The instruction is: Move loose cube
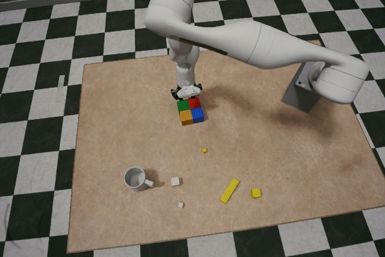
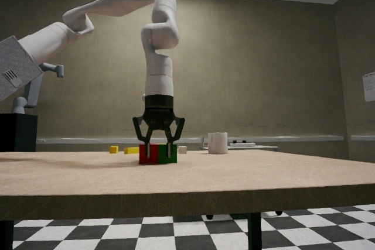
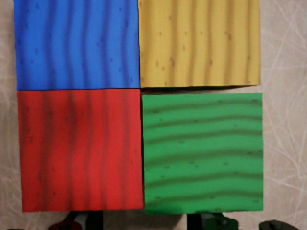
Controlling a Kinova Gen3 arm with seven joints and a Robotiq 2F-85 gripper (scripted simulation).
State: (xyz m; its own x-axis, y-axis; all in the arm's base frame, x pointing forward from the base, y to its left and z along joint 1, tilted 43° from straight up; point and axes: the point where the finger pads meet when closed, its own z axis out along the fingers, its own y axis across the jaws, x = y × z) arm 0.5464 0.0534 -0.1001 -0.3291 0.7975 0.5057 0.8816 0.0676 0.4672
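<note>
My hand is 1 cm short of the green cube, 4 cm to the right of it and 1 cm above it. From my hand the other things lie so: red cube: 4 cm behind, 3 cm to the left, 1 cm below; blue cube: 5 cm behind, 7 cm to the left, 1 cm below; orange cube: 1 cm behind, 9 cm to the left, 1 cm below.
</note>
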